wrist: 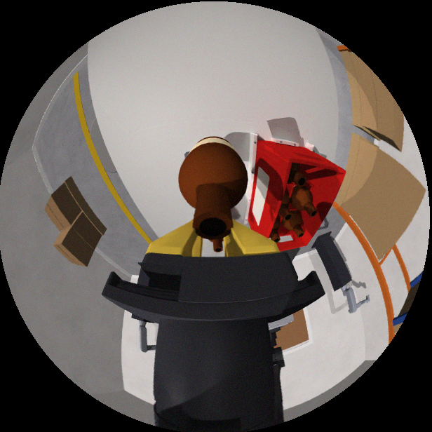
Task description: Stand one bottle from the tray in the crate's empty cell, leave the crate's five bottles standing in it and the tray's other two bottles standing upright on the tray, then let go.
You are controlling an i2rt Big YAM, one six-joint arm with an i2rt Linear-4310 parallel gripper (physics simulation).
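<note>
My gripper (212, 217) is shut on a brown bottle (213, 175), which fills the middle of the wrist view with its open mouth toward the camera and its pale label at the far side. The red crate (272, 159) is to the right of the held bottle, with several brown bottles (302, 197) (293, 223) (299, 179) in it. Its empty cell cannot be made out from this angle. The small neck of another brown bottle (218, 244) shows below the held bottle's mouth, between the yellow fingers. The tray is largely hidden behind the held bottle.
A white strip (253, 145) runs along the crate's left side. A dark bar with a grey bracket (334, 262) is at the lower right. Cardboard boxes (382, 195) (80, 240) are at the far right and left. A yellow line (102, 167) runs along the floor at left.
</note>
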